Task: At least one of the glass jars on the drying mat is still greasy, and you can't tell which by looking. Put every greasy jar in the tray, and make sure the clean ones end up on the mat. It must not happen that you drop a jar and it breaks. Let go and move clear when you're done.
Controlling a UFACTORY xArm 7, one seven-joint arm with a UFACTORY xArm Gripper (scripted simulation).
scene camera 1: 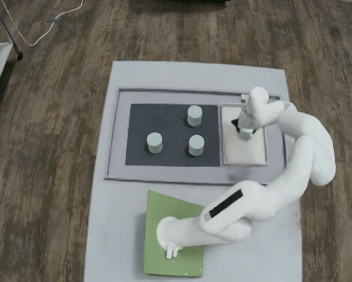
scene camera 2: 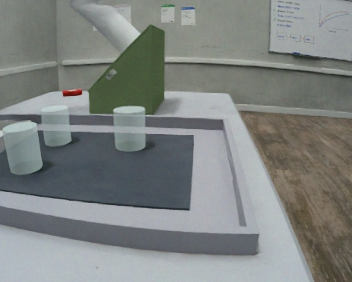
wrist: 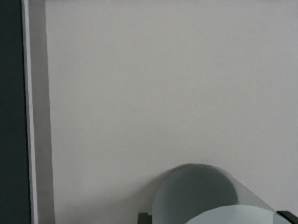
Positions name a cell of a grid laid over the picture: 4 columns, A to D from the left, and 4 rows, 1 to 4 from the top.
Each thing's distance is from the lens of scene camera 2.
pale glass jar (scene camera 2: A2): 0.60 m
pale glass jar (scene camera 2: B2): 0.53 m
